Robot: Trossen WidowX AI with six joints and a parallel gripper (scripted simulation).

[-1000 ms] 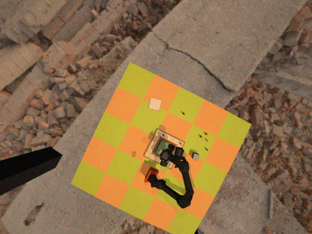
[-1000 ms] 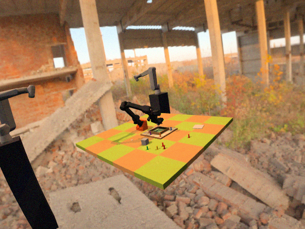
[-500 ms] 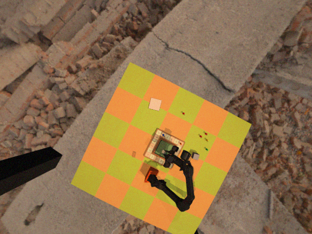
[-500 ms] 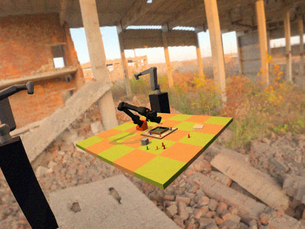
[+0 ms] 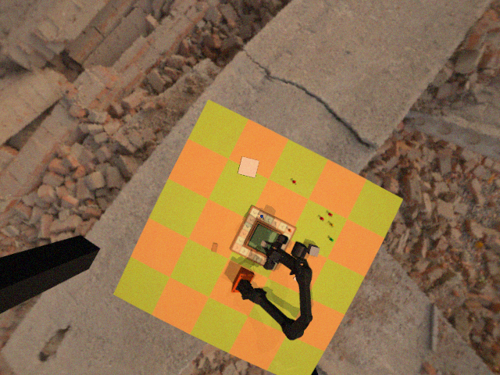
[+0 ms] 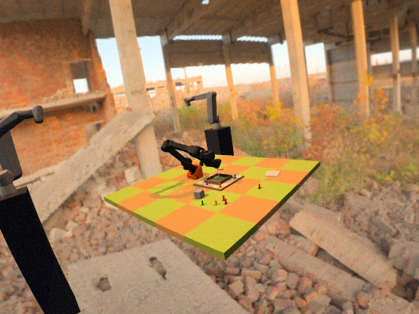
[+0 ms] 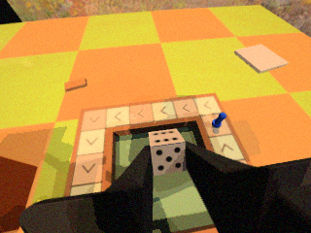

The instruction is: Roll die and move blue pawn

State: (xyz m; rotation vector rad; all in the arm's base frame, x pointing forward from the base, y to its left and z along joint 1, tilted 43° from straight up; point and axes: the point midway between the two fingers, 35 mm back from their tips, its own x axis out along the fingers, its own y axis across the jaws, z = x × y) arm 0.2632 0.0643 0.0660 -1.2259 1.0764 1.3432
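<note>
Now: gripper tip right at the die. Also, from my gripper tip: purple pawn: 11 cm to the right, 9 cm below, 1 cm behind; green sunken tray: 11 cm below; blue pawn: 11 cm ahead, 9 cm below, 7 cm to the left.
</note>
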